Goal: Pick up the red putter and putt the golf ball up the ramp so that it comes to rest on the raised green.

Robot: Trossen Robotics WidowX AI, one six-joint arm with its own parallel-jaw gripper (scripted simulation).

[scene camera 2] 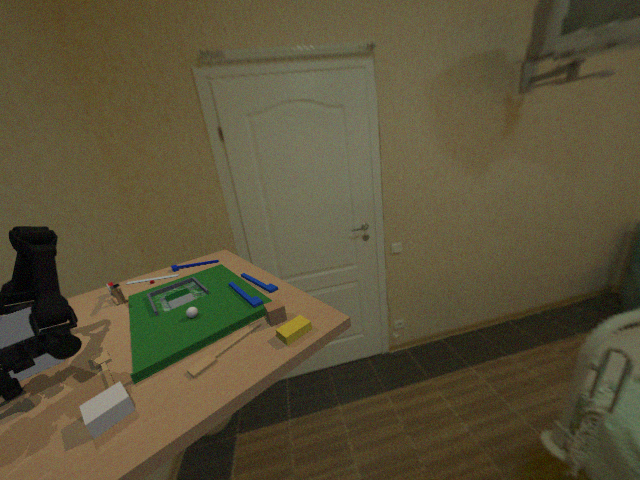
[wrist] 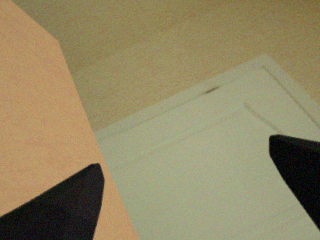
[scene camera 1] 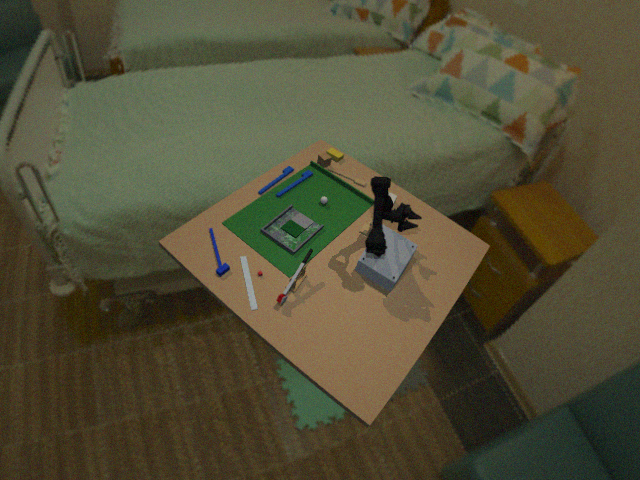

Labels:
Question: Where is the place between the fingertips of my gripper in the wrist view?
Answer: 185, 159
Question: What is my gripper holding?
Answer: Nothing.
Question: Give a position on a white block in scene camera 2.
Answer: At 101, 412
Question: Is my gripper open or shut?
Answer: Open.

